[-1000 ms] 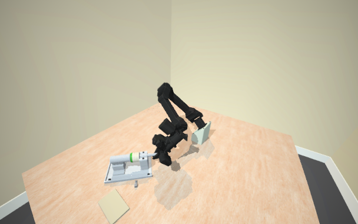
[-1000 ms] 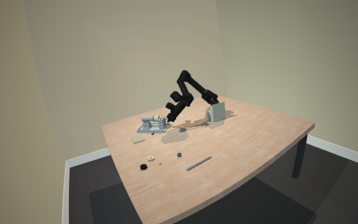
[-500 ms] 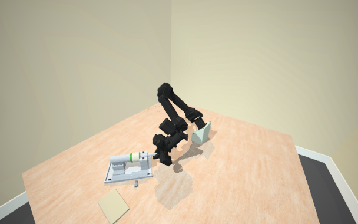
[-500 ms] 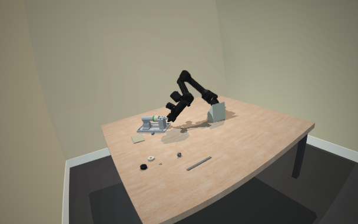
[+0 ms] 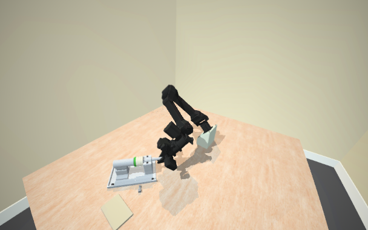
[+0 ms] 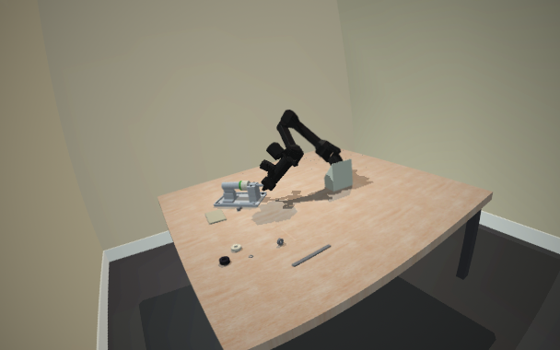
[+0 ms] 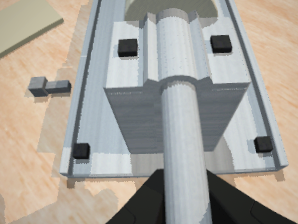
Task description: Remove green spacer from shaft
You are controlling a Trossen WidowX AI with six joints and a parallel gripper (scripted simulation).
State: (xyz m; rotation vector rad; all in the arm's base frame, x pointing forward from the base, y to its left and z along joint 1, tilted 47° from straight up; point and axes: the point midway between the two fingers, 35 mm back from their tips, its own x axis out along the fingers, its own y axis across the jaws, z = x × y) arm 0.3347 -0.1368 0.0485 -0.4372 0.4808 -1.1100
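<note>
The grey shaft lies 3 cm ahead of my gripper tip, 3 cm to the right of it and 2 cm above it. The rest, counted from my gripper tip: tan square plate (26 cm ahead, 1 cm to the right, 5 cm below); cream spacer (6 cm ahead, 6 cm to the right, 2 cm above); green spacer (7 cm ahead, 8 cm to the right, 2 cm above).
</note>
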